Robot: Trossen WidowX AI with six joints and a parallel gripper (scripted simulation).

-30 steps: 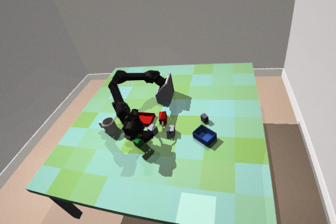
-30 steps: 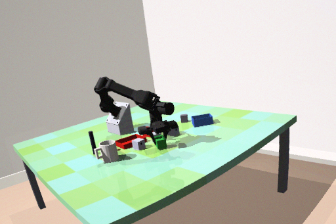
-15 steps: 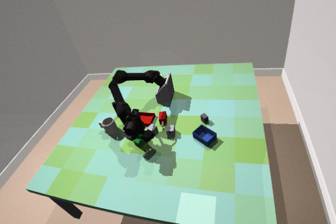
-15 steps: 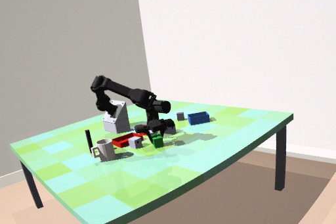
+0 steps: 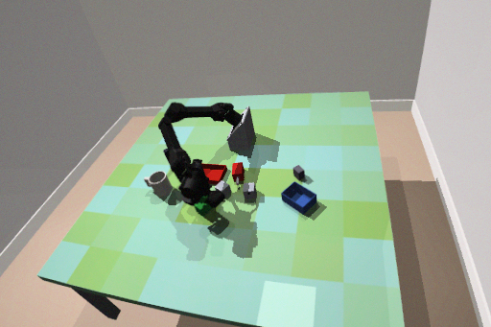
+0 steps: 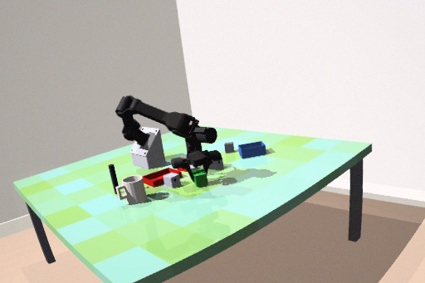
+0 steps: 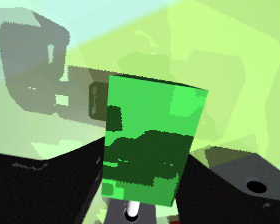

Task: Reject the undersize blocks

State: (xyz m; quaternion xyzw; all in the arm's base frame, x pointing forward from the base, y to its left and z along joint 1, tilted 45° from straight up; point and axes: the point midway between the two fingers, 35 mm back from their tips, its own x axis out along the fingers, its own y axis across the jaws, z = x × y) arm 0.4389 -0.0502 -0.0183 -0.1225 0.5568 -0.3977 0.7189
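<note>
My gripper tip is now 8 cm past the steel block, 15 cm to the right of it and 1 cm below it. The rest, counted from my gripper tip: green GO gauge: 1 cm behind, 2 cm above; mug: 6 cm behind, 27 cm to the right, 2 cm above; red reject tray: 17 cm behind, 7 cm to the right.
</note>
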